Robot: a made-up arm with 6 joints.
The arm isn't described. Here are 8 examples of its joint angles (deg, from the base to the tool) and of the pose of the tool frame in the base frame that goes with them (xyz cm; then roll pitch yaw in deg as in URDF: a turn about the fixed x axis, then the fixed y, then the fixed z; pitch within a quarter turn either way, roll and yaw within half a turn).
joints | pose
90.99 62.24 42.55 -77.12 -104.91 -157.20 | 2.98 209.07 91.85 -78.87 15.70 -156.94
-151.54 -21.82 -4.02 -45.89 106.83 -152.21 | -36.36 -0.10 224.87 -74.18 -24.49 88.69
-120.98 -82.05 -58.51 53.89 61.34 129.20 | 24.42 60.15 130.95 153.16 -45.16 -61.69
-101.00 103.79 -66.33 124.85 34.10 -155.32 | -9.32 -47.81 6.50 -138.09 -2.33 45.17
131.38 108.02 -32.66 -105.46 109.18 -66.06 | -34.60 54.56 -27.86 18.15 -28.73 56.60
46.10 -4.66 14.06 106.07 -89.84 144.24 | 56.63 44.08 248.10 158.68 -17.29 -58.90
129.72 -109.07 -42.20 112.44 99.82 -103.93 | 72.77 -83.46 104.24 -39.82 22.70 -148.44
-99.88 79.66 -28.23 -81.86 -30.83 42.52 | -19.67 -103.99 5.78 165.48 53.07 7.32
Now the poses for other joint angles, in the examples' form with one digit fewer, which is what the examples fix.
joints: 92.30 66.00 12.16 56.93 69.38 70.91
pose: 3.1 195.7 52.0 -89.7 8.5 145.8
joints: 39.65 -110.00 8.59 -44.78 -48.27 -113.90
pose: -123.6 -116.1 104.1 89.2 -66.5 111.1
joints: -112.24 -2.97 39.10 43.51 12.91 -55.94
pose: -33.5 -49.6 279.0 1.0 -53.6 -83.1
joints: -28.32 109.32 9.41 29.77 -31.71 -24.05
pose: 101.1 -69.3 -75.9 -163.2 54.7 162.0
